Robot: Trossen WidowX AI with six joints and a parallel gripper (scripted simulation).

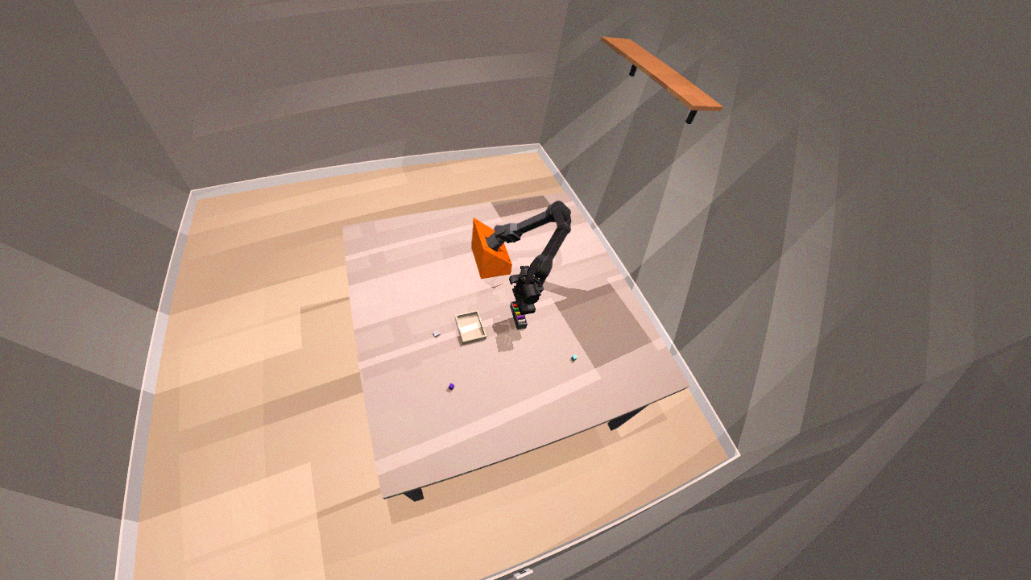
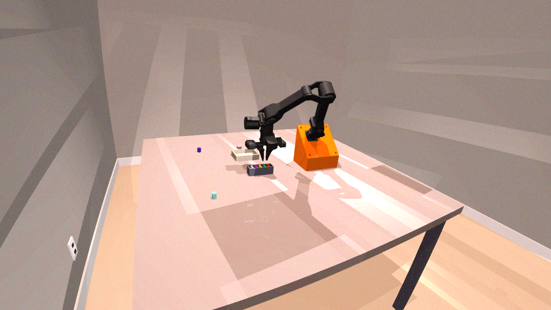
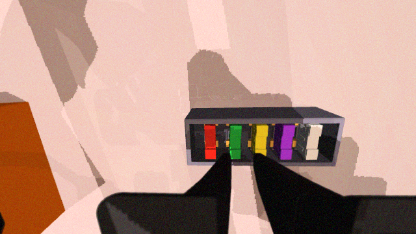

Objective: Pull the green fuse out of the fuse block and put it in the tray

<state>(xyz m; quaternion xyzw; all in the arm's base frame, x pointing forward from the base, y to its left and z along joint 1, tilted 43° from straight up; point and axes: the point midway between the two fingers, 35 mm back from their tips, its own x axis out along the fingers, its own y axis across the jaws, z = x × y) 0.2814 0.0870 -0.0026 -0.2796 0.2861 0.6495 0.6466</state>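
My gripper tip is now 40 mm above the green fuse. Round my gripper tip: purple fuse (40 mm below, 40 mm ahead); then yellow fuse (40 mm below, 20 mm ahead); then red fuse (40 mm below, 20 mm behind).
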